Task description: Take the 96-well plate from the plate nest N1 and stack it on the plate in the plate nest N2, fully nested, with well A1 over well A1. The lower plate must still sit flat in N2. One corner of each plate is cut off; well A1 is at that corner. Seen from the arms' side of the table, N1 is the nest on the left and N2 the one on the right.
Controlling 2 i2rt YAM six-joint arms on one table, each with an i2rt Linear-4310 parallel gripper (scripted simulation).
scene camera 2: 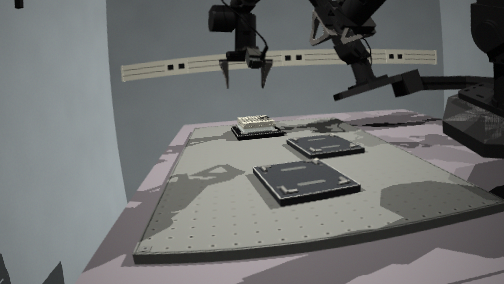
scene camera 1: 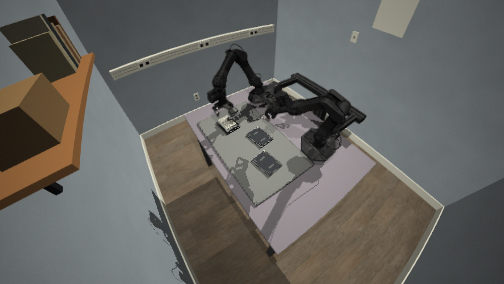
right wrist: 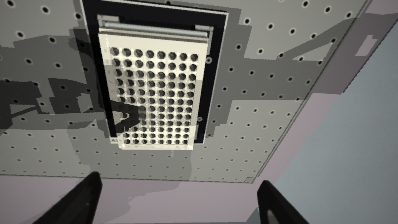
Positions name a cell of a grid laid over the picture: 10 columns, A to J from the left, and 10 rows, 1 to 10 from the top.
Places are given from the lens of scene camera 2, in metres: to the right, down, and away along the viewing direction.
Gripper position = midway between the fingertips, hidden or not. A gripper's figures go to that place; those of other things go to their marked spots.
my left gripper (scene camera 2: G2): 0.16, -0.21, 0.70
my right gripper (scene camera 2: E4): -0.02, -0.15, 0.94
